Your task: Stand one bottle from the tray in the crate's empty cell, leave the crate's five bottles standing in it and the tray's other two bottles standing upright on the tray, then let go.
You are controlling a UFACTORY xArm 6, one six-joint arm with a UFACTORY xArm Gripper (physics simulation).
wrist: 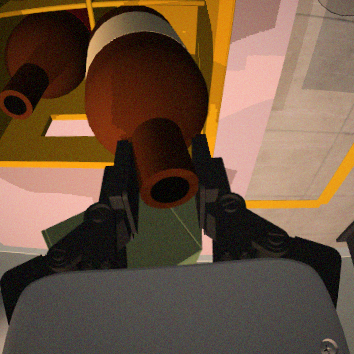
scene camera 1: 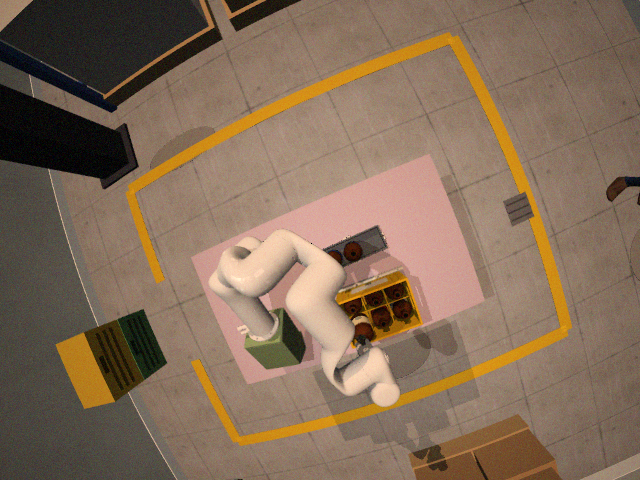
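Pixels of known places: gripper, between the fingertips: (wrist: 163, 157) (scene camera 1: 362, 341); arm's base, origin of its link: (scene camera 1: 264, 326).
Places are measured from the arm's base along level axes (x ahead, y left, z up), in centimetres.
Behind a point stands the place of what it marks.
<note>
My gripper (scene camera 1: 363, 341) @(x 32.3, y -16.9, z 1.3 cm) (wrist: 163, 157) @(x 32.3, y -16.9, z 1.3 cm) is shut on the neck of a brown bottle with a pale label (scene camera 1: 362, 331) @(x 33.5, y -13.7, z 0.8 cm) (wrist: 145, 90) @(x 35.9, y -16.2, z 0.4 cm). This bottle leans in the wrist view and is at the near-left corner cell of the yellow crate (scene camera 1: 395, 329) @(x 44.7, y -19.8, z -4.3 cm) (wrist: 223, 50) @(x 36.8, y -20.0, z -1.8 cm); how deep its base is cannot be seen. Several brown bottles stand in the other cells, such as one at the right (scene camera 1: 402, 308) @(x 50.1, y -14.0, z -6.7 cm) and the neighbour (wrist: 50, 55) @(x 34.4, y -8.2, z -7.1 cm) in the wrist view. Two bottles (scene camera 1: 353, 250) @(x 41.3, y 13.9, z -3.4 cm) (scene camera 1: 334, 255) @(x 33.9, y 14.5, z -7.6 cm) stand on the grey tray (scene camera 1: 373, 237) @(x 50.8, y 14.3, z -18.8 cm), one partly hidden by my arm.
The crate and tray are on a pink mat (scene camera 1: 439, 206) @(x 81.7, y 15.5, z -19.3 cm). A green block (scene camera 1: 272, 343) @(x 3.1, y -5.1, z 5.9 cm) (wrist: 160, 235) @(x 5.7, y -14.7, z -7.1 cm) is at my arm's base. My arm passes over the crate's left end. Yellow floor tape (scene camera 1: 496, 118) surrounds the mat. Cardboard boxes (scene camera 1: 511, 449) stand at the bottom right.
</note>
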